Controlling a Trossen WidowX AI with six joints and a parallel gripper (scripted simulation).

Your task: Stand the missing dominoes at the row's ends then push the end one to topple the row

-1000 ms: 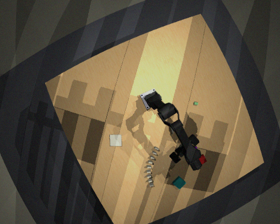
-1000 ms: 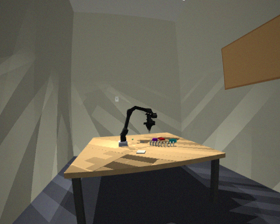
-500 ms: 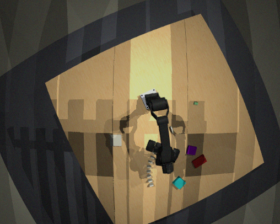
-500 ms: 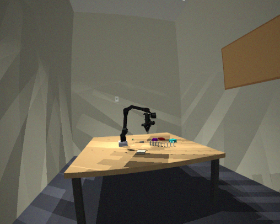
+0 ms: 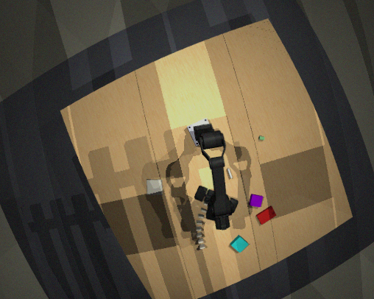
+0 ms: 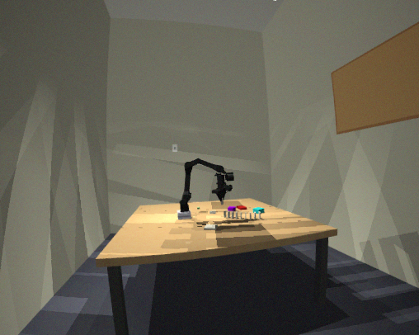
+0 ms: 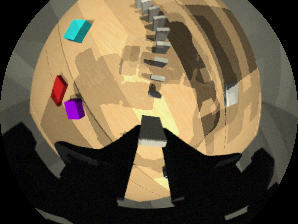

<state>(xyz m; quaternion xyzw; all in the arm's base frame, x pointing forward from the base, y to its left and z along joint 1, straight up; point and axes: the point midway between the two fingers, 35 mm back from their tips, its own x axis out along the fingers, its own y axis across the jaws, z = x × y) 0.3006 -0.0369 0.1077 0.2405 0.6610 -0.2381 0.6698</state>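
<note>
Right now the purple block is 110 mm ahead of my gripper tip, 210 mm to the left of it and 110 mm below it. Round my gripper tip: cyan block: 320 mm ahead, 60 mm to the left, 110 mm below; red block: 210 mm ahead, 240 mm to the left, 120 mm below; flat white tile: 110 mm behind, 270 mm to the right, 120 mm below.
</note>
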